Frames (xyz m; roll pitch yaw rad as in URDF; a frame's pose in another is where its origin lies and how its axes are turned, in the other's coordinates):
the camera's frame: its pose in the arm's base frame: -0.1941 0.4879 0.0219 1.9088 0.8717 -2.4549
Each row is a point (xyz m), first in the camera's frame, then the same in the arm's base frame.
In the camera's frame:
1: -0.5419 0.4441 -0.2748
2: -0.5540 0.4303 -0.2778
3: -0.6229 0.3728 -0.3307
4: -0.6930 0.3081 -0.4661
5: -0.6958 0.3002 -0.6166
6: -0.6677 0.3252 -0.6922
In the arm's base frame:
1: -0.1554 0.3749 0.7649
2: -0.1375 0.3799 0.7665
3: -0.0378 0.3725 0.7956
4: 0.1012 0.2935 0.8389
5: 0.1692 0.1622 0.8683
6: 0.1664 0.0784 0.8781

